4 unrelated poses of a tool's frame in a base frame.
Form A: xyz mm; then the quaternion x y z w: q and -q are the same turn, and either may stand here.
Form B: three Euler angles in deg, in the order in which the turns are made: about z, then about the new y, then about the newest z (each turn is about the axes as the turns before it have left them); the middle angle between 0 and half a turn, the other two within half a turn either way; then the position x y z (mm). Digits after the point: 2 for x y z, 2 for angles.
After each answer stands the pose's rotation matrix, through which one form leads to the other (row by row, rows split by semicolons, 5 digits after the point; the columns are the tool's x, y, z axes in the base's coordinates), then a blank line. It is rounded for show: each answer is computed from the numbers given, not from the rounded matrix.
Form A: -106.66, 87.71, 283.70, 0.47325, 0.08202, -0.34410, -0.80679
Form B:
122.93, 57.41, -76.73, -106.66, 87.71, 283.70
0.74974 -0.47760 -0.45803; 0.63286 0.31526 0.70718; -0.19334 -0.82007 0.53862

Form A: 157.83, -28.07, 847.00, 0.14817, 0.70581, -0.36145, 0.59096
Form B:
-43.31, 92.31, -19.60, 157.83, -28.07, 847.00
-0.25763 0.63636 0.72710; -0.21804 0.69480 -0.68535; -0.94132 -0.33510 -0.04024

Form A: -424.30, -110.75, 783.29, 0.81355, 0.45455, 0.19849, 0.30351
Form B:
-27.62, 137.47, 93.99, -424.30, -110.75, 783.29
0.50797 0.61911 0.59889; 0.86009 -0.40253 -0.31340; 0.04704 0.67429 -0.73697

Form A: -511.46, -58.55, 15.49, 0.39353, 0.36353, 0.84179, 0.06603
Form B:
38.25, 64.79, 132.78, -511.46, -58.55, 15.49
-0.68155 0.17495 0.71055; 0.39729 -0.72697 0.56007; 0.61454 0.66401 0.42595

